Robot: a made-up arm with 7 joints. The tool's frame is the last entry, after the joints.
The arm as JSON. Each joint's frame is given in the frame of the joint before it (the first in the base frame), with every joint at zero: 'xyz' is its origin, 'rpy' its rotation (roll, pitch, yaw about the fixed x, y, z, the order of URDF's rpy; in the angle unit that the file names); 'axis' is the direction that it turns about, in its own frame. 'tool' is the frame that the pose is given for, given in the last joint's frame.
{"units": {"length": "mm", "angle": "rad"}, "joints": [
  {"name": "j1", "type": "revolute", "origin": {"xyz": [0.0, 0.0, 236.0], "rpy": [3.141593, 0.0, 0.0]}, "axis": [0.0, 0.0, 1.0]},
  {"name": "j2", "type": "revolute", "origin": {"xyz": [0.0, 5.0, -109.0], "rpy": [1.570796, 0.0, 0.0]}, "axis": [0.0, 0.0, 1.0]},
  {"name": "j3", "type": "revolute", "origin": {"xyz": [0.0, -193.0, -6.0], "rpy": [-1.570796, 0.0, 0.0]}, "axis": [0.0, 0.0, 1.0]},
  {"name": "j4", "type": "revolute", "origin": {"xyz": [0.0, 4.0, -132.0], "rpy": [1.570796, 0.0, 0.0]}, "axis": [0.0, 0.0, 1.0]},
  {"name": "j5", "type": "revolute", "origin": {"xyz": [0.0, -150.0, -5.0], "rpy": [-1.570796, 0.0, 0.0]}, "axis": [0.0, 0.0, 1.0]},
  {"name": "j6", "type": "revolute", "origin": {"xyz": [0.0, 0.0, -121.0], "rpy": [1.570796, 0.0, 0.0]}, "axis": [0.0, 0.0, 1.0]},
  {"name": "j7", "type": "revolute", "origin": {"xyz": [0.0, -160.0, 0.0], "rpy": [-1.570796, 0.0, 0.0]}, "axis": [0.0, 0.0, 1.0]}
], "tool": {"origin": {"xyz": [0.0, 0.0, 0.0], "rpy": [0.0, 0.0, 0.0]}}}
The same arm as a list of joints. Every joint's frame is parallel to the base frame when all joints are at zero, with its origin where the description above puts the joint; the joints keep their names.
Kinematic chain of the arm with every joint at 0, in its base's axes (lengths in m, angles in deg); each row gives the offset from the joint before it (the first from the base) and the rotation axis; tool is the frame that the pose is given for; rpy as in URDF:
j1: xyz 0 0 0.236 axis -z
j2: xyz 0 -0.005 0.109 axis +y
j3: xyz 0 -0.006 0.193 axis -z
j4: xyz 0 -0.004 0.132 axis +y
j5: xyz 0 -0.005 0.15 axis -z
j6: xyz 0 0 0.121 axis +y
j7: xyz 0 0 0.16 axis -z
tool: xyz 0 0 0 rpy -180 0 0

